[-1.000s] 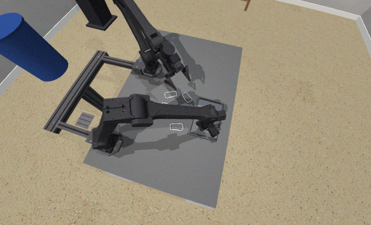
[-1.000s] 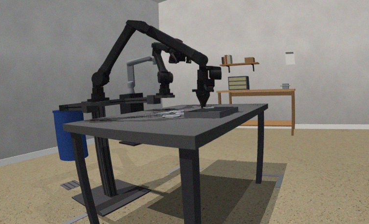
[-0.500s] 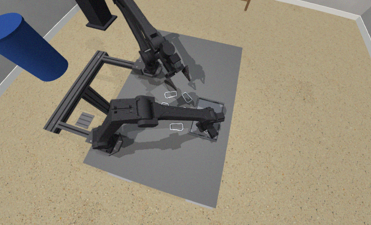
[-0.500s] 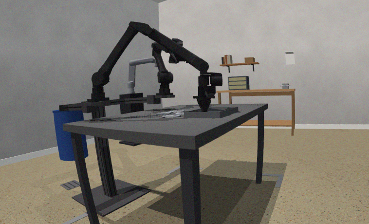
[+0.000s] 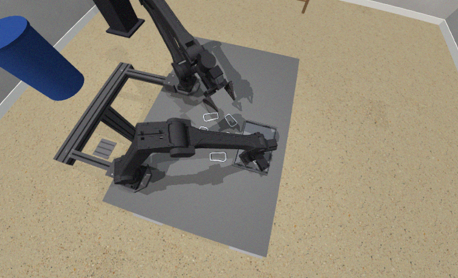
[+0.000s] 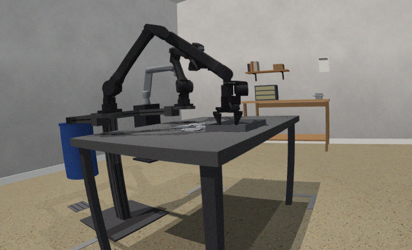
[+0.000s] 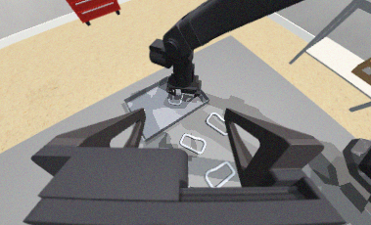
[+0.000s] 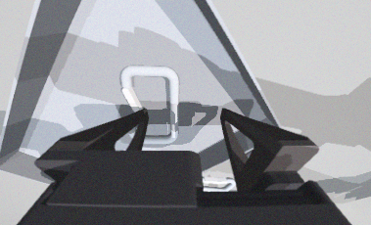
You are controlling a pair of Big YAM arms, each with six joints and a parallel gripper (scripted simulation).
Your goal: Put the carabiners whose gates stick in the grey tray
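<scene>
Right now the grey tray is 8 cm to the left of my right hand, 1 cm below it and 1 cm ahead of it.
</scene>
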